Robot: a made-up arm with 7 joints. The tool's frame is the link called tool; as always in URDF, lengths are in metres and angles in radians. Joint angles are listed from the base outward. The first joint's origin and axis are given. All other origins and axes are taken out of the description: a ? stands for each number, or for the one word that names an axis. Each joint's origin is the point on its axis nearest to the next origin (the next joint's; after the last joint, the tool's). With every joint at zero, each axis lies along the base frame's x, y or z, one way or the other. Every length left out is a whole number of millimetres.
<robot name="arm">
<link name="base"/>
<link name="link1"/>
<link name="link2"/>
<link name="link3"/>
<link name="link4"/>
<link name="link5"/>
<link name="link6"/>
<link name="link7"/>
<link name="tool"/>
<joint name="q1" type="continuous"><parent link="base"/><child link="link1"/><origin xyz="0.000 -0.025 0.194" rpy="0.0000 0.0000 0.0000"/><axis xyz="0 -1 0"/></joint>
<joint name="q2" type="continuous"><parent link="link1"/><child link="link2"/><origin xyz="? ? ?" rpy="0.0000 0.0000 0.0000"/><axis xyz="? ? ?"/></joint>
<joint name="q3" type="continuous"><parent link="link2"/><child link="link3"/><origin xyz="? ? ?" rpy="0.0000 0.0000 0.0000"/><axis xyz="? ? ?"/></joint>
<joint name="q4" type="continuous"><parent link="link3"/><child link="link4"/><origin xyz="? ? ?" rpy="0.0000 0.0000 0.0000"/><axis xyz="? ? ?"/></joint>
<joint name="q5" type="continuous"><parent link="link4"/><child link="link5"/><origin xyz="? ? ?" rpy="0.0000 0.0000 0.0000"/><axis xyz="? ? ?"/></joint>
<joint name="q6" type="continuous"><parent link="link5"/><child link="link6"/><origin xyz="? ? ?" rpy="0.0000 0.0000 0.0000"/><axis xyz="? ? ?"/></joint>
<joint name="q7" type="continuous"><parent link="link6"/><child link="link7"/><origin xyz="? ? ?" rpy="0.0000 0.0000 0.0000"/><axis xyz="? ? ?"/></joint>
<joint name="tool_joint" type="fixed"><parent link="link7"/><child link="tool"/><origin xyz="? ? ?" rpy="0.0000 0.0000 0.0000"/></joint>
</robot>
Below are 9 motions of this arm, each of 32 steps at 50 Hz.
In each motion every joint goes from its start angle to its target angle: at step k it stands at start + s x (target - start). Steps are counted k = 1, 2, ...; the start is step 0. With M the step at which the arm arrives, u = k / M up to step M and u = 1 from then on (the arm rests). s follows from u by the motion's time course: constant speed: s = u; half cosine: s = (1 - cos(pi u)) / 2; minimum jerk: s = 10 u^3 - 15 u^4 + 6 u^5.
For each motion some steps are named. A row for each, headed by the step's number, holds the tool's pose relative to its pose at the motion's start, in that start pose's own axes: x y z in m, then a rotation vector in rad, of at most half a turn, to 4 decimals.
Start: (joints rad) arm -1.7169 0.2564 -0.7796 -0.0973 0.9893 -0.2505 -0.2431
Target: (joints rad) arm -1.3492 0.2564 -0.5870 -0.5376 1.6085 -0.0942 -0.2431
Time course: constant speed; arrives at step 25
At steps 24, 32:
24: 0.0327 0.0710 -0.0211 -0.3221 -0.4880 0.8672
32: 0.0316 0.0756 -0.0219 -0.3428 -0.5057 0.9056

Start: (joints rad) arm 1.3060 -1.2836 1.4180 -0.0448 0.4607 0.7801 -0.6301
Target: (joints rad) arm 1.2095 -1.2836 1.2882 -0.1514 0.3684 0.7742 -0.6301
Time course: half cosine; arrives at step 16
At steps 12, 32:
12: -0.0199 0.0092 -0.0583 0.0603 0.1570 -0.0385
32: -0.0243 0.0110 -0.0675 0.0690 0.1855 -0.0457

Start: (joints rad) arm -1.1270 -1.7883 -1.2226 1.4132 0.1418 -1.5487 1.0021
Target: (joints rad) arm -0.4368 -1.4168 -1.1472 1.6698 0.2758 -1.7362 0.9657
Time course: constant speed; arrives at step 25
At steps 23, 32:
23: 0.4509 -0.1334 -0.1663 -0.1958 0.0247 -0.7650
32: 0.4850 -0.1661 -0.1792 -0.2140 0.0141 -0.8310

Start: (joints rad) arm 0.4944 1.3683 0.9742 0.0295 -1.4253 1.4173 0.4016
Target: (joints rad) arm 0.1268 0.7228 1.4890 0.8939 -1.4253 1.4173 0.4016
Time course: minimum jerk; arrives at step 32
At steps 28, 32:
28: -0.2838 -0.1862 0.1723 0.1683 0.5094 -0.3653
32: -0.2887 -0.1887 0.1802 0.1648 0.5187 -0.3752

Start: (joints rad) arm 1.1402 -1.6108 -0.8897 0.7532 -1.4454 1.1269 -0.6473
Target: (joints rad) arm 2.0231 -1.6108 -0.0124 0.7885 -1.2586 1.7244 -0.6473
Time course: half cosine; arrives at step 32
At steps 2, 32:
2: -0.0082 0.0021 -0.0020 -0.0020 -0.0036 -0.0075
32: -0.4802 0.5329 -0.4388 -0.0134 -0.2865 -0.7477

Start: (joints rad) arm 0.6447 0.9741 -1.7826 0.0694 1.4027 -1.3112 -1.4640
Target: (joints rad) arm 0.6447 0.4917 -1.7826 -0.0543 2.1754 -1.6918 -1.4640
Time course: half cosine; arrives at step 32
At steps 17, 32:
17: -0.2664 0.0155 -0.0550 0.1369 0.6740 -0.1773
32: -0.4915 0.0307 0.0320 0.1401 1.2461 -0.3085

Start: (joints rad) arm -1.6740 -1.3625 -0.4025 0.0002 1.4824 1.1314 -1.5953
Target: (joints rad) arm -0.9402 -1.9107 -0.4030 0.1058 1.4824 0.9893 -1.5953
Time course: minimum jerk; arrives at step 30
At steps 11, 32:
11: 0.1189 0.0358 0.0815 0.0731 -0.2211 -0.0123
32: 0.3128 0.0598 0.4089 0.3501 -0.8196 -0.1516

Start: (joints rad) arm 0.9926 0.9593 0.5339 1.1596 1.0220 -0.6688 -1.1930
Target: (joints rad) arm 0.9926 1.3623 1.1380 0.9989 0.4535 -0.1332 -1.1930
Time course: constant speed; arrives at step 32
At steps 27, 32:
27: -0.2129 0.2081 0.0983 -0.8978 -0.5810 0.5338
32: -0.2861 0.2484 0.0994 -1.0546 -0.6955 0.6148

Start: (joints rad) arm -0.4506 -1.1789 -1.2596 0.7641 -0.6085 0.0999 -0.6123
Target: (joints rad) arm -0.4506 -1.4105 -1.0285 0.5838 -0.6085 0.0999 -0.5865
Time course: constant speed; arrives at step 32
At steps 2, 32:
2: -0.0114 -0.0101 -0.0053 0.0196 -0.0057 -0.0145
32: -0.1725 -0.1285 -0.1238 0.3402 -0.0755 -0.2184

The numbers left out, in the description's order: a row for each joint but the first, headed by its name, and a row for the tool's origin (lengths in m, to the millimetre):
q2: xyz -0.108 0.000 0.054, axis -1 0 0
q3: xyz 0.000 0.483 -0.017, axis 0 -1 0
q4: xyz -0.208 0.000 -0.063, axis -1 0 0
q5: xyz 0.000 -0.113 0.261, axis 0 0 1
q6: xyz 0.046 -0.110 0.000, axis -1 0 0
q7: xyz 0.000 -0.160 0.097, axis 0 1 0
tool: xyz 0.026 0.000 -0.124

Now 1 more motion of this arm.
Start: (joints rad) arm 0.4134 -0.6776 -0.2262 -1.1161 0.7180 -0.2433 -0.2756
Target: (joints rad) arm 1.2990 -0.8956 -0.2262 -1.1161 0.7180 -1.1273 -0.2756
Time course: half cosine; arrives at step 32
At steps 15, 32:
15: -0.0445 0.0099 -0.0435 0.5696 0.2314 0.1797
32: -0.1464 0.0259 -0.0269 1.1869 0.7296 0.2467

